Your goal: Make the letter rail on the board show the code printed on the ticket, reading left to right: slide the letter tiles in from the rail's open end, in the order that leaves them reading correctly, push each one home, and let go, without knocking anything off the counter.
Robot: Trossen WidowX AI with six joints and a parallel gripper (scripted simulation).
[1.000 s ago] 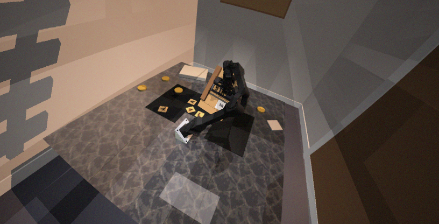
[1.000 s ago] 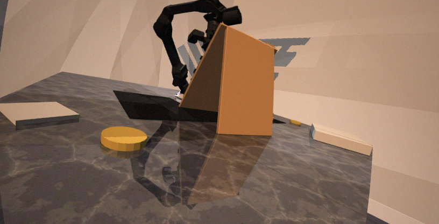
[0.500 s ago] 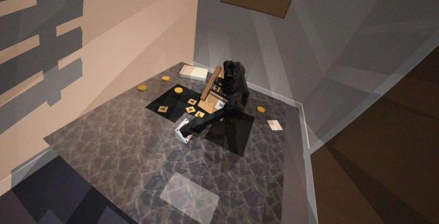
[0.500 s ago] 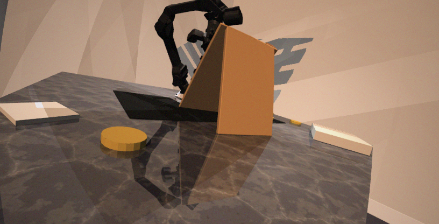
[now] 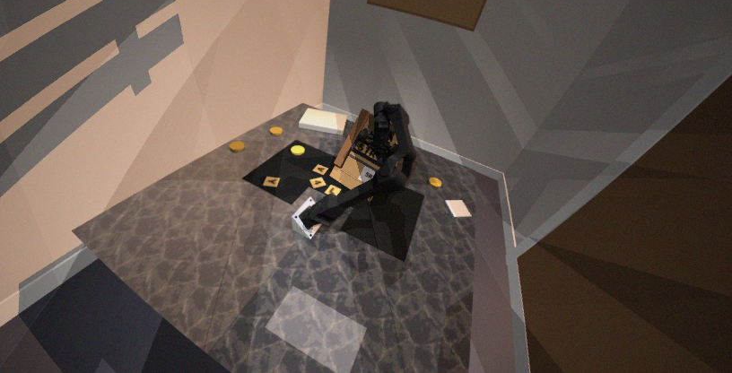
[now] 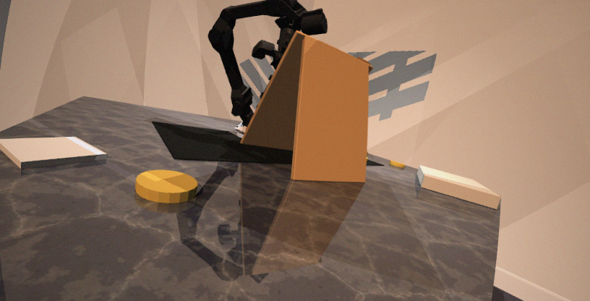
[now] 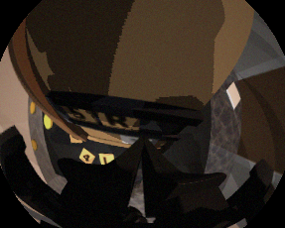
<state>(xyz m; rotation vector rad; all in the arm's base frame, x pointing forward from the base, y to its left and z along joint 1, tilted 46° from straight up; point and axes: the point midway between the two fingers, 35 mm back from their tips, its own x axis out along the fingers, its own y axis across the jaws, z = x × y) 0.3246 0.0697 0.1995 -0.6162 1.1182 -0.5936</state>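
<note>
My gripper tip is 100 mm above the white ticket, 30 mm past it and 10 mm to the right of it. The rest, counted from my gripper tip: black mat (180 mm below, 140 mm behind, 110 mm to the left); then pale flat box (510 mm to the left, 320 mm ahead, 160 mm below); then pale card (430 mm to the right, 180 mm below, 130 mm ahead).
</note>
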